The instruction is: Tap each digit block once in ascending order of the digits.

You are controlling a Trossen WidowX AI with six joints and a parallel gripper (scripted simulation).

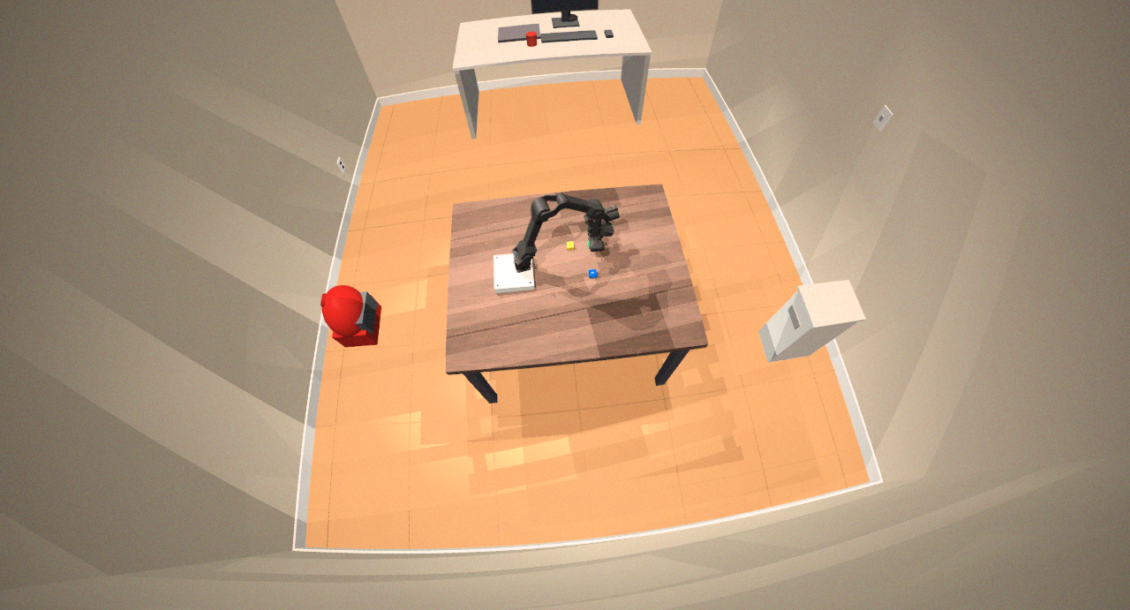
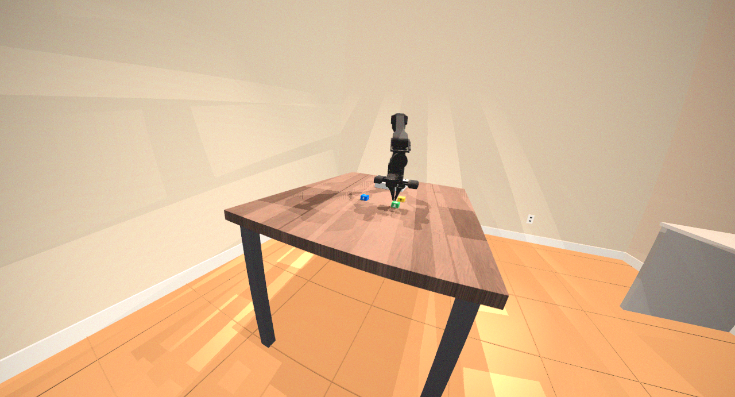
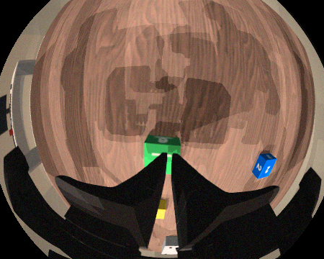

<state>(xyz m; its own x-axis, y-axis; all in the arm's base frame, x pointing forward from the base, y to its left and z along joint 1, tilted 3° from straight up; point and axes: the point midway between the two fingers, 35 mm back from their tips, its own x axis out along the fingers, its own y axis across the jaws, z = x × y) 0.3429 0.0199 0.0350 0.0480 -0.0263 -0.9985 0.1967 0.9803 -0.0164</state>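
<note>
Right now my gripper tip is 10 mm past the green block, 10 mm to the right of it and 20 mm above it. Round my gripper tip: blue block 60 mm behind, 140 mm to the right, 20 mm below; yellow block 100 mm behind, 30 mm to the left, 20 mm below.
</note>
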